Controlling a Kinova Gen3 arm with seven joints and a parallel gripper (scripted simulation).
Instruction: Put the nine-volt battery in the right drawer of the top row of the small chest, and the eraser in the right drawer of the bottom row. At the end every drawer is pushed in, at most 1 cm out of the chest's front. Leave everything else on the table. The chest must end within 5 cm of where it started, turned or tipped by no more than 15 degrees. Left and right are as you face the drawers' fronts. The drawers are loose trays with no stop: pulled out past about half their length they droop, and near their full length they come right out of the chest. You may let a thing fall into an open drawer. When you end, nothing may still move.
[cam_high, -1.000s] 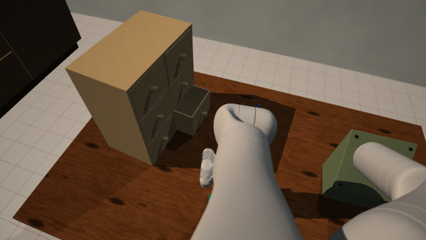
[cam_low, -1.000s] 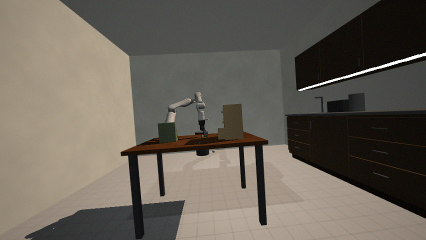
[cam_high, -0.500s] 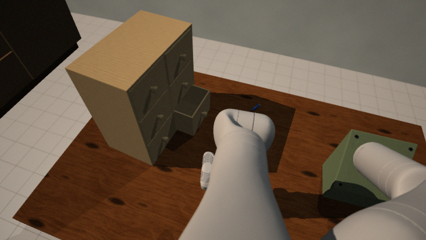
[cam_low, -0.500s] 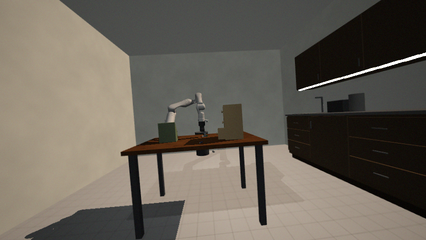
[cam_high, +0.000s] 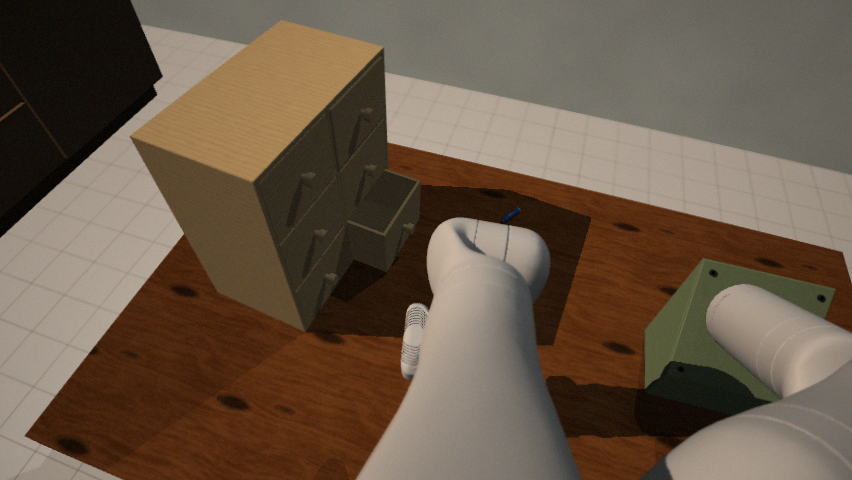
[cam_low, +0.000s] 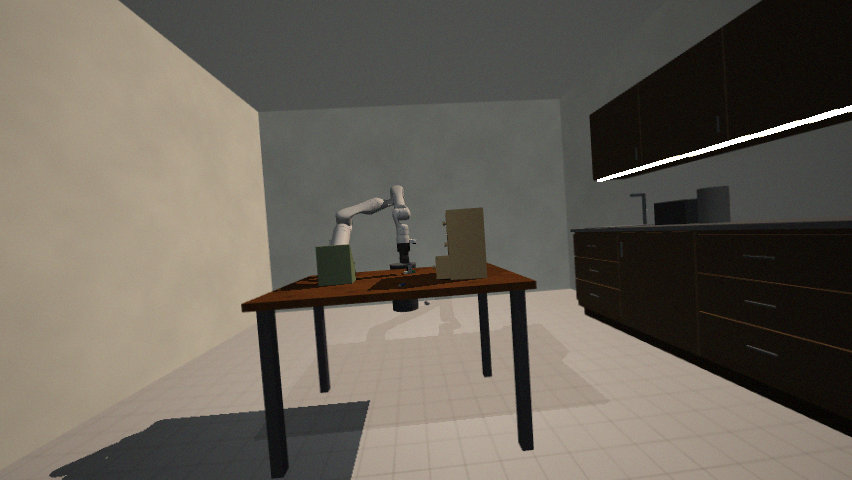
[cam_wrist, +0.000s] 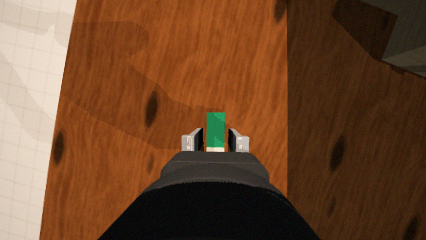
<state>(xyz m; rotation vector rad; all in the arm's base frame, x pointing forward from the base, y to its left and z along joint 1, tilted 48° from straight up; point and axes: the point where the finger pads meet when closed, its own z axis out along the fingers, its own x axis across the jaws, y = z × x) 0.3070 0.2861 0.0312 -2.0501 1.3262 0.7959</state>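
My hand is 10 mm past the eraser and 10 mm above it. Also, from my hand: nine-volt battery: 330 mm ahead, 200 mm to the right, 220 mm above; then small blue stick: 20 mm ahead, 390 mm to the right, 10 mm below.
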